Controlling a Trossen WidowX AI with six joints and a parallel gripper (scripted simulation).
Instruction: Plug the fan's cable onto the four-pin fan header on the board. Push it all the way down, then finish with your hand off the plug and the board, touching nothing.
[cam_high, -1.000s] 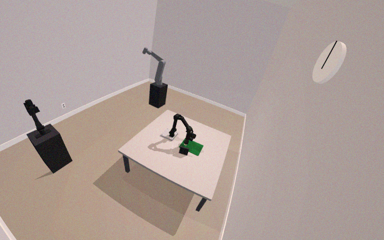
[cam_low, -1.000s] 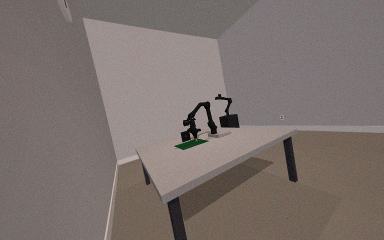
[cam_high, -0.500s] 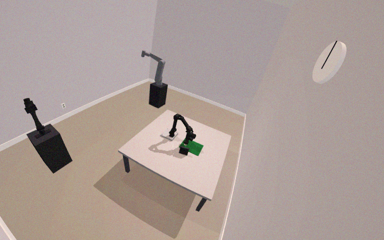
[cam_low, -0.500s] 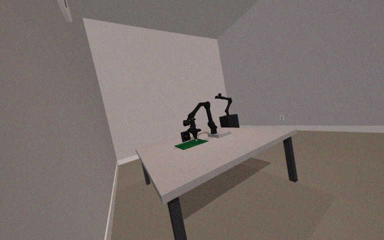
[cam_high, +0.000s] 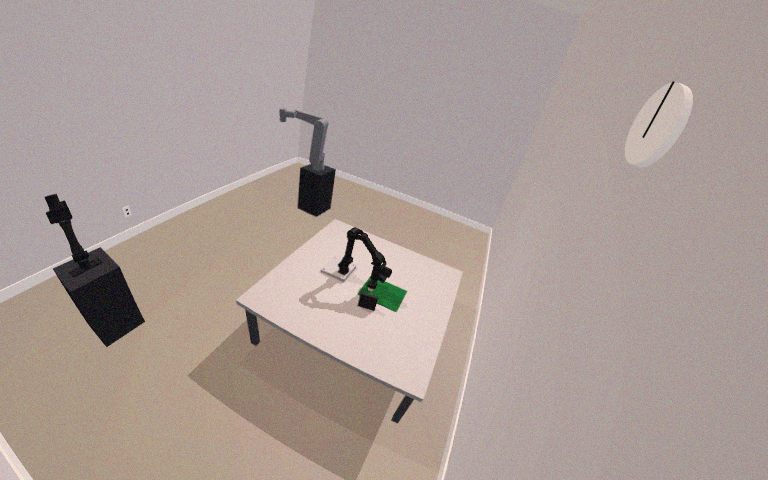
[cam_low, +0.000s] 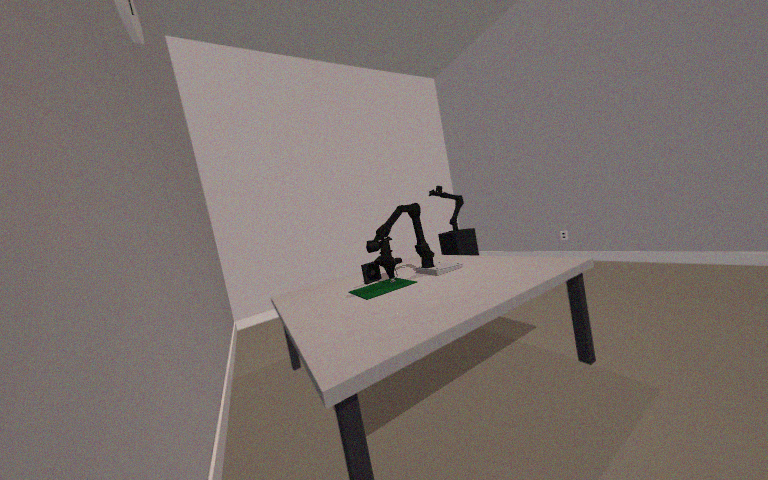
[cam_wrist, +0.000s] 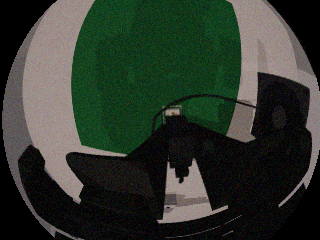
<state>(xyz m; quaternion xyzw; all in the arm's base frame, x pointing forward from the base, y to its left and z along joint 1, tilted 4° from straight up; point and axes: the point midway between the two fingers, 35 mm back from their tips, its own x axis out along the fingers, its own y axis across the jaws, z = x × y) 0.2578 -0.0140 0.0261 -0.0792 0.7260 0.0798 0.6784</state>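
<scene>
The black plug is 1 cm behind my gripper tip and 1 cm above it. Round my gripper tip: pale header 1 cm behind, 4 cm below; black fan 4 cm ahead, 15 cm to the right, 2 cm above; green board 8 cm ahead, 4 cm to the left, 5 cm below.
</scene>
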